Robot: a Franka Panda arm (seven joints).
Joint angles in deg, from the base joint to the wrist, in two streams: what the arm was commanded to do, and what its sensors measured. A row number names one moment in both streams.
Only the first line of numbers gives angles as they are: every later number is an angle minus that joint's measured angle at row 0.
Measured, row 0: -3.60, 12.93, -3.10, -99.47, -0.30, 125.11, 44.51
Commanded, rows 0 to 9: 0.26, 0.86, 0.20, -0.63, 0.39, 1.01, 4.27; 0.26, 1.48, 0.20, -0.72, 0.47, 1.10, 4.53; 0.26, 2.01, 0.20, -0.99, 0.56, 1.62, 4.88; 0.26, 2.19, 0.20, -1.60, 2.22, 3.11, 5.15; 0.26, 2.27, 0.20, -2.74, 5.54, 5.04, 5.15; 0.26, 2.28, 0.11, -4.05, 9.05, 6.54, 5.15; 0.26, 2.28, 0.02, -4.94, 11.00, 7.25, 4.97; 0.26, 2.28, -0.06, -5.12, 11.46, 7.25, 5.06; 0.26, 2.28, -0.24, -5.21, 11.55, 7.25, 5.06; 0.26, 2.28, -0.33, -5.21, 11.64, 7.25, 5.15
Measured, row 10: 0.13, 2.75, -0.33, -3.38, 9.55, 5.78, 4.35
